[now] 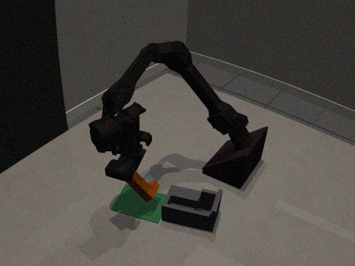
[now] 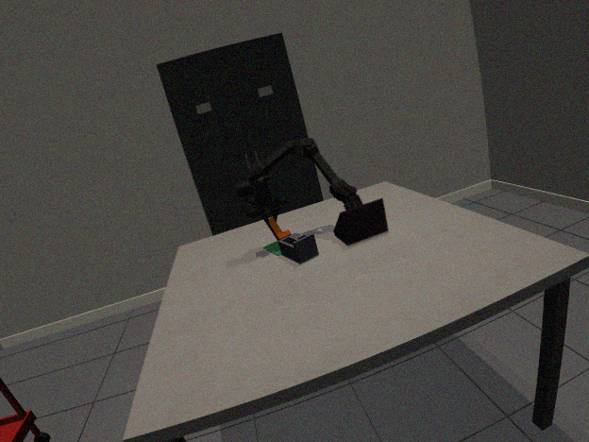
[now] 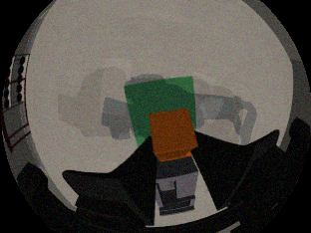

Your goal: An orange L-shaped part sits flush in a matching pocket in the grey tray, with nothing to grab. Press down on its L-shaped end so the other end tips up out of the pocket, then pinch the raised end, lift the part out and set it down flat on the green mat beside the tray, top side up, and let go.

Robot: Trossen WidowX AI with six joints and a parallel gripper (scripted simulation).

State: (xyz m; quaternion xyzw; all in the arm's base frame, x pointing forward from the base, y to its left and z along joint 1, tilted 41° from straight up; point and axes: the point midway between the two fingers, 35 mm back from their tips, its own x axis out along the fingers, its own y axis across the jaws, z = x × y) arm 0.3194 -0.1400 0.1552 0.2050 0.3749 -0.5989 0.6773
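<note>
Right now my gripper tip is 1 cm past the green mat, 2 cm to the right of it and 12 cm above it. Also, from my gripper tip: orange L-shaped part: 2 cm behind, 3 cm to the left, 3 cm below.
</note>
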